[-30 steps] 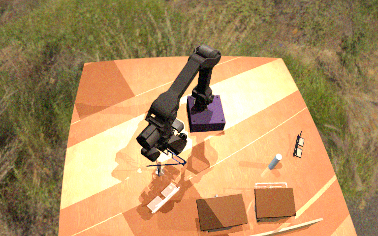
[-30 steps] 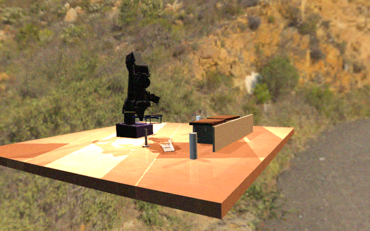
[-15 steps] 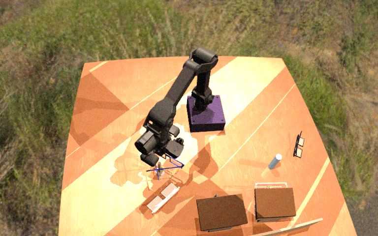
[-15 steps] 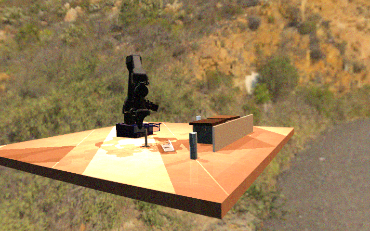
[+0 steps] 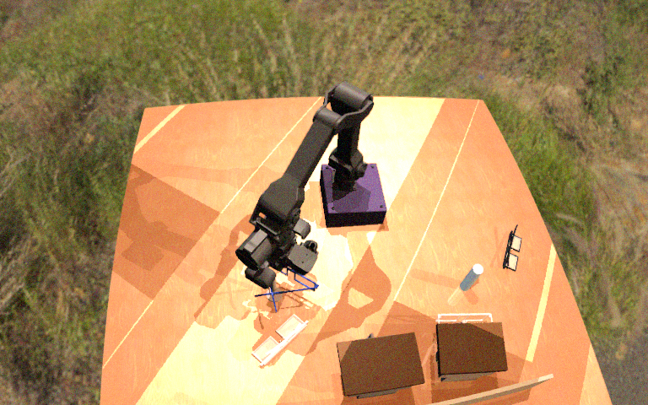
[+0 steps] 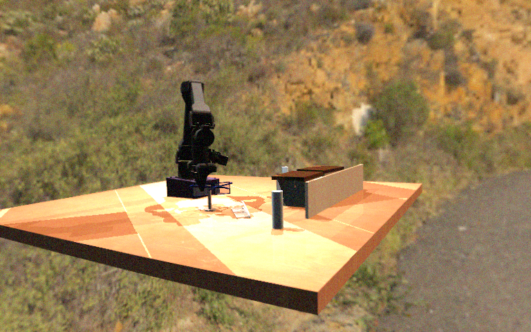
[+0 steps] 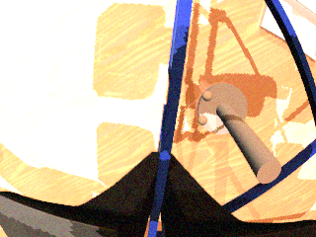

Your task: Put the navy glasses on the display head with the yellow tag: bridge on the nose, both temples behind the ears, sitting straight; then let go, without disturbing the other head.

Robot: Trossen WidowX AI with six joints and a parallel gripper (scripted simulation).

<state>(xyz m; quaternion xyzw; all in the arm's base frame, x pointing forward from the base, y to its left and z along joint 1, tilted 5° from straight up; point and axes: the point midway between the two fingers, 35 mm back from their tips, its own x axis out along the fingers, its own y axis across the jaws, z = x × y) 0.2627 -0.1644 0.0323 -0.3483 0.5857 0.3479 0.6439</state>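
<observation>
My gripper tip is now 50 mm short of the display post, 40 mm above it and 10 mm to the left of it. From my gripper tip the other things lie so: wall panel (350 mm ahead, 340 mm to the left, 10 mm below).
</observation>
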